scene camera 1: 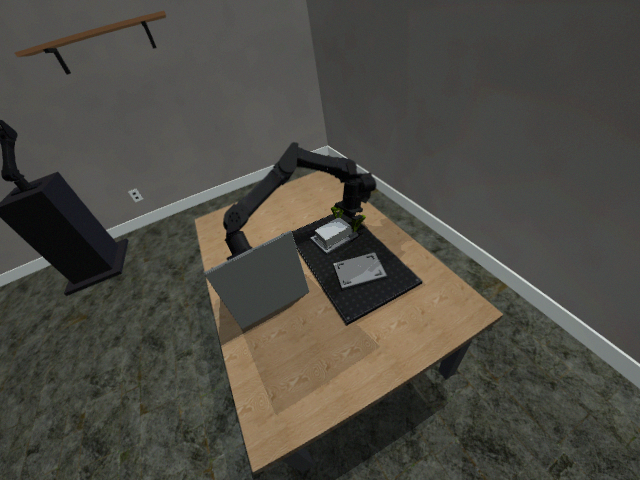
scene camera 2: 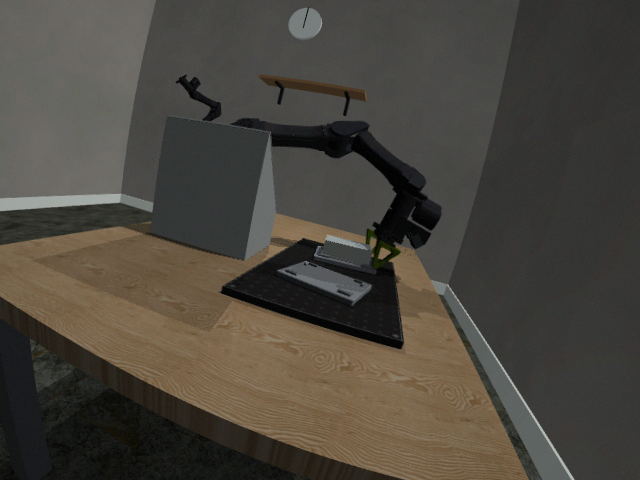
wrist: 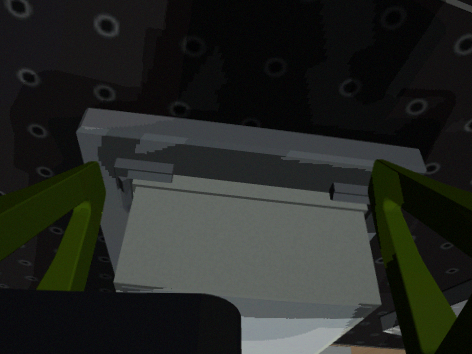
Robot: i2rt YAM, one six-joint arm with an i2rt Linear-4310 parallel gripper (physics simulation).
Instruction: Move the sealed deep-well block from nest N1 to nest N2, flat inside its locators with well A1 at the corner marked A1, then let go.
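Frame: origin at the arm's base, x left, y back, z up, level; metres.
Seen in the pictures: gripper, fingertip midpoint: [scene camera 2: 370, 261] [wrist: 236, 175]; arm's base, origin of the base link: [scene camera 1: 244, 256] [scene camera 2: 219, 159].
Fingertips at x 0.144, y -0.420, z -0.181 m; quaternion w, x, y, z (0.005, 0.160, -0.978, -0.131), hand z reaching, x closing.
Note:
Pixels of each thing's top centre, then the offset from my fingertips to it. Level surfaces: height alone.
- far grey nest, middle of its top: [wrist: 229, 273] [scene camera 2: 345, 255] [scene camera 1: 333, 234] dy +0.067, dx -0.019, dz +0.004 m
- grey nest plate, middle of its top: [scene camera 2: 327, 275] [scene camera 1: 359, 268] dy +0.071, dx -0.234, dz +0.004 m
- black perforated board, middle of its top: [wrist: 405, 275] [scene camera 2: 335, 270] [scene camera 1: 346, 253] dy +0.070, dx -0.130, dz -0.013 m
- wooden table, its level: dz -0.027 m
The pale, sealed deep-well block [scene camera 1: 333, 232] [scene camera 2: 347, 250] [wrist: 250, 240] sits upright in the far grey nest [scene camera 1: 316, 240] [scene camera 2: 343, 264] [wrist: 250, 136], taken as N1, between its low corner locators. The other grey nest plate [scene camera 1: 357, 270] [scene camera 2: 325, 281], taken as N2, lies nearer the scene cameras with no block on it. My gripper [scene camera 1: 348, 221] [scene camera 2: 372, 254] [wrist: 236, 175] is open at the block's end by the wall side. In the wrist view its green fingers stand to the left and right of the block, with nothing gripped. Nest labels and the A1 mark are not readable.
Both nests lie on a black perforated board [scene camera 1: 361, 304] [scene camera 2: 310, 319] on the wooden table [scene camera 1: 330, 382] [scene camera 2: 336, 392]. A tall grey wedge-shaped box [scene camera 1: 261, 281] [scene camera 2: 209, 186] stands beside the board, near the arm's base. A wall runs along the table's far side.

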